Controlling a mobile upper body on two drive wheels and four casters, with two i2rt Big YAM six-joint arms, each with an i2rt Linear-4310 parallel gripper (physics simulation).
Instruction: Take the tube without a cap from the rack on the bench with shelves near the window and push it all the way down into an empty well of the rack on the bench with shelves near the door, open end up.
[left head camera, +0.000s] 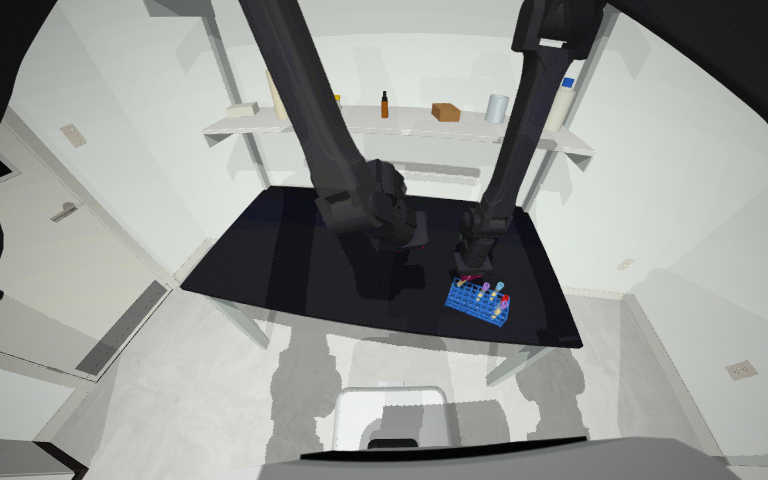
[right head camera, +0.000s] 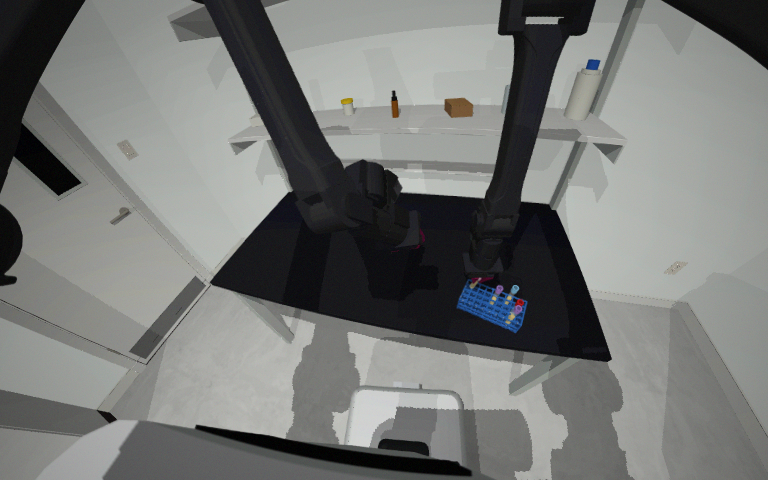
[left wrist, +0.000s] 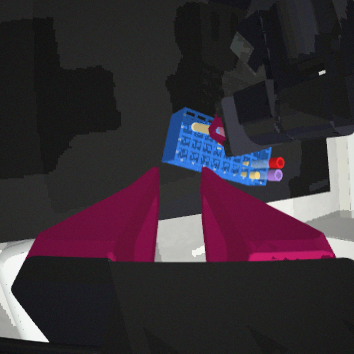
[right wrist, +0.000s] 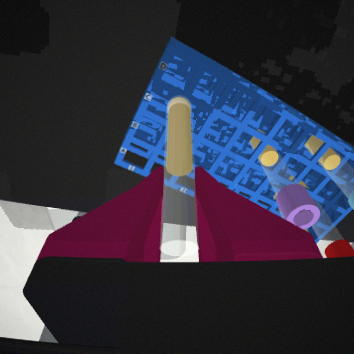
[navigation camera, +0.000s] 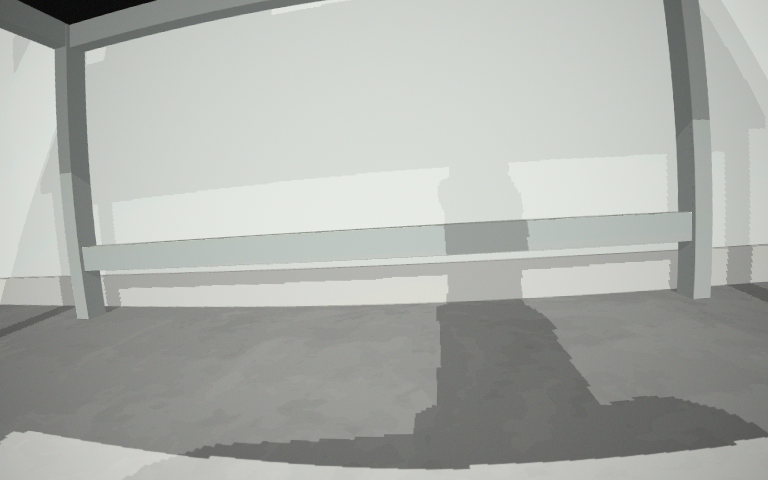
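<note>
You've got the left gripper (left wrist: 179, 177) in sight, and the right gripper (left head camera: 464, 279) as well. That right gripper also shows in the left wrist view (left wrist: 214, 131) and in the right wrist view (right wrist: 178, 177). There's a clear uncapped tube (right wrist: 178, 229) too, but in the navigation camera view the tube is out of frame.
</note>
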